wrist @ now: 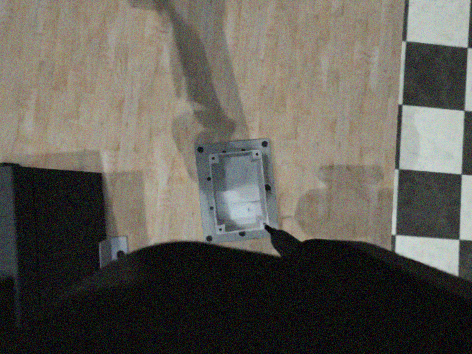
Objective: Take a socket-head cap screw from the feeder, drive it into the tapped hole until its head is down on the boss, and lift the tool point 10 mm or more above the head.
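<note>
A grey rectangular housing (205,194) with an open hollow middle lies on the wooden table, with dark holes in its flange. Three inner corner bosses show: upper left (214,158), upper right (256,154) and lower left (220,229). My screwdriver (267,226) comes in from below, its dark narrow tip over the lower-right inner corner and covering the boss there. Contact or height above it cannot be told. No screw can be made out at the tip. The feeder appears to be the dark box (60,215) at the left, with a small light bracket (107,252) at its side.
The wooden table (320,100) carries shadows of the arm above and to the right of the housing. A black-and-white checkered surface (432,137) runs along the right edge. The black tool body (240,300) hides the bottom of the view, including part of the bracket's surroundings.
</note>
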